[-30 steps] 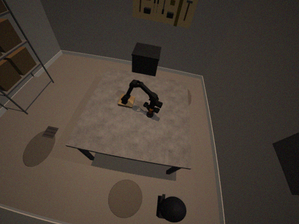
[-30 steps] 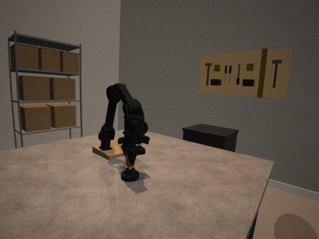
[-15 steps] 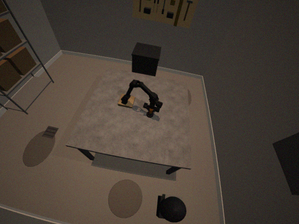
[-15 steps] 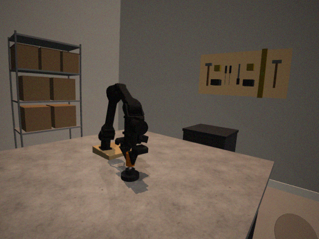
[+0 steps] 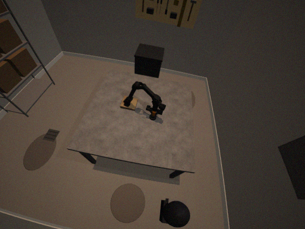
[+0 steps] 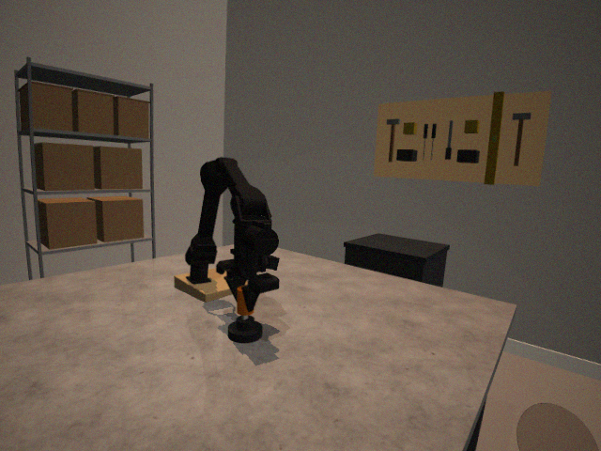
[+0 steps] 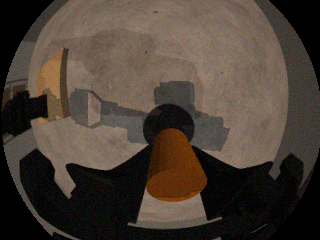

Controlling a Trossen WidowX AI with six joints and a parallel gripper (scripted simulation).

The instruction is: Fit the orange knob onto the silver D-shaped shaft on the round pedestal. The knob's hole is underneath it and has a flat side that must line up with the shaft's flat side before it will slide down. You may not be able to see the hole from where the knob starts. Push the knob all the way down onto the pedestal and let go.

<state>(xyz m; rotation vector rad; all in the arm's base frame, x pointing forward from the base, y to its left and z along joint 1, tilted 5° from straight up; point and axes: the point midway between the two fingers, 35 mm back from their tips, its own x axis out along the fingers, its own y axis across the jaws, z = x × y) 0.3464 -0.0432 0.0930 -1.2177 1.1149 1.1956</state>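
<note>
Now: the orange knob 30 mm above my gripper tip. From my gripper tip the other things lie so: round black pedestal 40 mm below.
</note>
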